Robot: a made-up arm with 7 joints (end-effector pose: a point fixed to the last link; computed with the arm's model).
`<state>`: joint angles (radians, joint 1 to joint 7).
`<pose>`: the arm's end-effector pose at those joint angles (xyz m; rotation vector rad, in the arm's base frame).
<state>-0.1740 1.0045 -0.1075 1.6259 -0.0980 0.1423 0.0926</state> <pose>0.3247 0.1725 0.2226 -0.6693 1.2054 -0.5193</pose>
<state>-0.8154 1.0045 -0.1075 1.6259 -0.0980 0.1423 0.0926</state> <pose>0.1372 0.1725 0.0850 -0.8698 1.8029 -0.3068</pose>
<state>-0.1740 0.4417 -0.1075 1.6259 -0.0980 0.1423 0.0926</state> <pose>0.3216 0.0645 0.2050 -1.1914 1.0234 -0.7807</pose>
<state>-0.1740 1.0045 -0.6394 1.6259 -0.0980 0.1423 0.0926</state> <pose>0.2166 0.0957 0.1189 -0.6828 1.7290 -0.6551</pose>
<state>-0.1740 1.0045 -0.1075 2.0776 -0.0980 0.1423 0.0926</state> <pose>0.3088 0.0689 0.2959 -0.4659 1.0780 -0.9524</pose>
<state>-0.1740 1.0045 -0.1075 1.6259 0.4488 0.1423 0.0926</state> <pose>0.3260 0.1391 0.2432 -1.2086 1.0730 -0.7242</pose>
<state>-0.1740 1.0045 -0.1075 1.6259 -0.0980 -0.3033 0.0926</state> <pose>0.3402 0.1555 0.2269 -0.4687 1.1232 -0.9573</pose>
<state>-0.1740 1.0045 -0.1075 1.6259 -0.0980 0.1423 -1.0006</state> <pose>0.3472 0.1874 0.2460 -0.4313 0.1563 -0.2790</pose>
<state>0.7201 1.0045 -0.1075 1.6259 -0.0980 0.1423 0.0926</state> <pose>0.3786 0.1725 0.5369 -0.3570 0.3623 -0.7135</pose>
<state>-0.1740 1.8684 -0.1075 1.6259 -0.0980 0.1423 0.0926</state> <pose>0.3466 0.2780 0.3476 0.1470 1.3368 -0.0909</pose>
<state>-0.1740 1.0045 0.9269 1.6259 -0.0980 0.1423 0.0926</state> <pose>0.2987 0.3379 0.4912 -0.5617 0.2031 -0.2328</pose>
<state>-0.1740 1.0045 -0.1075 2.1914 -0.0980 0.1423 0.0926</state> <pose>0.2962 0.0458 0.3150 -0.4110 1.0391 -1.0577</pose>
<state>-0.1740 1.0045 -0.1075 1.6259 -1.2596 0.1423 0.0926</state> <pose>0.3380 0.2480 0.2442 0.4779 1.2560 -0.0386</pose>
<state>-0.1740 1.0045 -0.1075 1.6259 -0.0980 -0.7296 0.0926</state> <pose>0.3471 0.1358 0.2352 -0.2542 1.0035 -1.3578</pose>
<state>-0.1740 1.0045 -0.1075 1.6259 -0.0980 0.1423 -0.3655</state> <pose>0.3377 0.1779 0.2293 -0.5789 0.7621 -0.4240</pose>
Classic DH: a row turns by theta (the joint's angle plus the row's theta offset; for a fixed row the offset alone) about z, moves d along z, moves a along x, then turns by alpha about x. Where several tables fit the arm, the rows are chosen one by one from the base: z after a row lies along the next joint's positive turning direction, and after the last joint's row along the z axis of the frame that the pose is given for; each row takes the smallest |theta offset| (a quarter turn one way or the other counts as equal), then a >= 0, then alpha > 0; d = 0 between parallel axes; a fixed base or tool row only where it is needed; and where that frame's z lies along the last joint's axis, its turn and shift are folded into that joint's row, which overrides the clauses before.
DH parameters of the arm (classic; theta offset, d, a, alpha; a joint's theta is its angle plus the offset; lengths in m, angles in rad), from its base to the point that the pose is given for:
base (fixed): 0 0.436 0.0238 1.5708
joint 1: 1.5708 -0.0876 0.0198 1.5708
joint 2: 1.5708 0.0263 0.0138 1.5708
joint 3: 1.5708 -0.1667 0.0293 1.5708
joint 4: 0 -0.0122 0.0049 -1.5708
joint 5: 0 -0.2549 0.0295 -1.5708
joint 6: 1.5708 -0.0427 0.0169 -1.5708
joint 7: 0.9433 0.039 0.0344 1.6337
tool (fixed): -0.3831 0.002 0 0

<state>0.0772 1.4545 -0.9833 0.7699 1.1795 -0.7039 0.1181</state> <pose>0.2423 0.3867 0.1746 -1.1171 0.8569 -0.4004</pose>
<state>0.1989 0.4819 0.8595 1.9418 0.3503 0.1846 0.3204</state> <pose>0.2664 0.2506 0.5342 -0.9429 -0.1437 -1.0701</pose>
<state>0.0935 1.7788 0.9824 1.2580 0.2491 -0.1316 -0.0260</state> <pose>0.2457 0.2782 0.7441 0.0264 -0.2062 -0.4837</pose>
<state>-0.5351 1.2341 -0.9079 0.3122 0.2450 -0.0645 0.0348</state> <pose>-0.0606 0.4543 0.1687 -0.5781 2.0330 0.9818</pose>
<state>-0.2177 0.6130 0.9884 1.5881 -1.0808 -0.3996 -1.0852</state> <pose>0.2542 0.4100 0.4101 0.4226 -0.3228 0.0362</pose>
